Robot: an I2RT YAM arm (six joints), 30 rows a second.
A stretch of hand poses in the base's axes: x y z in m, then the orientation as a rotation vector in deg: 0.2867, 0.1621, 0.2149, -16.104, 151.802, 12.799; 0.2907, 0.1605, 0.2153, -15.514, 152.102, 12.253; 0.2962, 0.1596, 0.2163, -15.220, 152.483, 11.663; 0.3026, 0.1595, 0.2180, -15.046, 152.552, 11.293; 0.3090, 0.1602, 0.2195, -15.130, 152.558, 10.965; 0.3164, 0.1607, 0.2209, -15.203, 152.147, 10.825; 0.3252, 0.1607, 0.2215, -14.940, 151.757, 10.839; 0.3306, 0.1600, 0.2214, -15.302, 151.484, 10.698; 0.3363, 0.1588, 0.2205, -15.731, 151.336, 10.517; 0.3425, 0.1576, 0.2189, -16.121, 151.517, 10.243; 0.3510, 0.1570, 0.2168, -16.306, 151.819, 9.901; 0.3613, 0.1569, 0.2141, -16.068, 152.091, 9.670; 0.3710, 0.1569, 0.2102, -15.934, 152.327, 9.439; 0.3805, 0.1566, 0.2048, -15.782, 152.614, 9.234; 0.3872, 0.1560, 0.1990, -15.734, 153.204, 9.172; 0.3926, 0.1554, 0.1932, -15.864, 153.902, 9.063; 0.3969, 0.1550, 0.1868, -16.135, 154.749, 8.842; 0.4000, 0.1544, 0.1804, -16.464, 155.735, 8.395; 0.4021, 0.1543, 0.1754, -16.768, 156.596, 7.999
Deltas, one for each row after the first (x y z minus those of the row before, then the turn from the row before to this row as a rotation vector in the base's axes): 0.0040, -0.0016, 0.0004, -0.318, 0.203, -0.514; 0.0055, -0.0009, 0.0010, -0.411, 0.288, -0.312; 0.0064, -0.0001, 0.0017, -0.236, 0.014, -0.187; 0.0064, 0.0007, 0.0015, -0.244, -0.034, 0.004; 0.0074, 0.0005, 0.0014, -0.056, -0.422, 0.032; 0.0088, 0.0000, 0.0006, 0.108, -0.392, -0.179; 0.0054, -0.0007, -0.0001, -0.128, -0.276, 0.235; 0.0057, -0.0012, -0.0009, -0.184, -0.155, 0.274; 0.0062, -0.0012, -0.0016, -0.286, 0.158, 0.225; 0.0085, -0.0006, -0.0021, -0.312, 0.261, 0.065; 0.0103, -0.0001, -0.0027, -0.155, 0.229, -0.214; 0.0097, 0.0000, -0.0039, -0.168, 0.199, -0.140; 0.0095, -0.0003, -0.0054, -0.153, 0.252, -0.149; 0.0067, -0.0006, -0.0058, -0.110, 0.573, -0.058; 0.0054, -0.0006, -0.0058, -0.186, 0.682, 0.058; 0.0043, -0.0004, -0.0064, -0.305, 0.823, 0.136; 0.0031, -0.0006, -0.0064, -0.486, 0.937, 0.138; 0.0021, -0.0001, -0.0050, -0.428, 0.820, 0.131
